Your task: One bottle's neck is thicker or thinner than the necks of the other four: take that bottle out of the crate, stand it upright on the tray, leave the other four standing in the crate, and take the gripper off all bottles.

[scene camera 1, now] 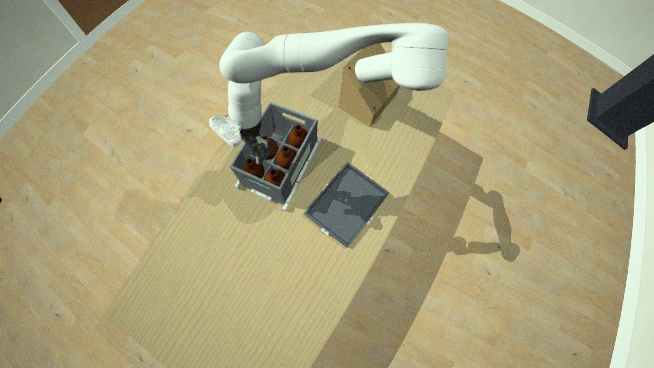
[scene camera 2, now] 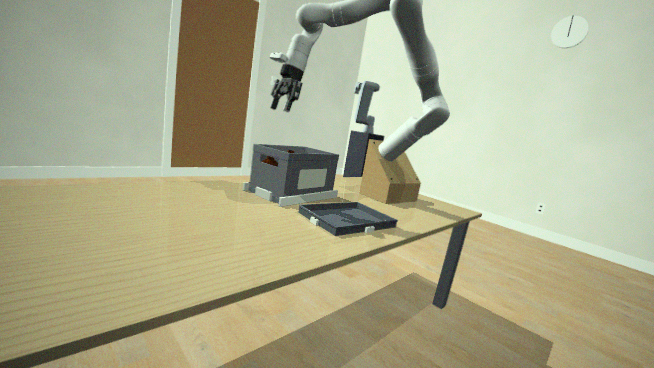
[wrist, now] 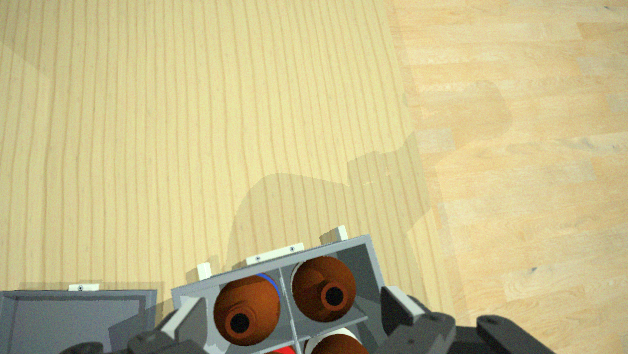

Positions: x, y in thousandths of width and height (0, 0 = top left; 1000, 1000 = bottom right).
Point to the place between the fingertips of my gripper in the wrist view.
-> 471, 880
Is my gripper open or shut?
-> Open.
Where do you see a grey tray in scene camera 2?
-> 527, 594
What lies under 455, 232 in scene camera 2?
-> My gripper.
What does my gripper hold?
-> Nothing.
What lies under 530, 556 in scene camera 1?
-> A grey tray.
